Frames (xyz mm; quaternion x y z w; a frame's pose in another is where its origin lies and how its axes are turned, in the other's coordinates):
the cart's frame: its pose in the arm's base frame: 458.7 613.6 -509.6 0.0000 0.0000 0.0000 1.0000
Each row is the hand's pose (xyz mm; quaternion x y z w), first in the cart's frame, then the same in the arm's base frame.
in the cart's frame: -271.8 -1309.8 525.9 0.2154 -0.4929 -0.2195 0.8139
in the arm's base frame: 186.9 -696.2 16.3 0.2154 -0.4929 -0.2195 0.8139
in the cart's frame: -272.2 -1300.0 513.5 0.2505 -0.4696 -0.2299 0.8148
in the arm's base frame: 186.5 -686.4 3.9 0.2505 -0.4696 -0.2299 0.8148
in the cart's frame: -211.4 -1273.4 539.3 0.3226 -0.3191 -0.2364 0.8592
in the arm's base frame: 247.3 -659.8 29.7 0.3226 -0.3191 -0.2364 0.8592
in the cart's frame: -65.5 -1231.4 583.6 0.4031 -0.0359 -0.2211 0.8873
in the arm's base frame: 393.2 -617.8 74.0 0.4031 -0.0359 -0.2211 0.8873
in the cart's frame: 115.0 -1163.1 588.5 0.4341 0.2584 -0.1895 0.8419
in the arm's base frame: 573.7 -549.5 78.9 0.4341 0.2584 -0.1895 0.8419
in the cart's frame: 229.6 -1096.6 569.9 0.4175 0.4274 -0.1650 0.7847
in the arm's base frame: 688.3 -483.0 60.3 0.4175 0.4274 -0.1650 0.7847
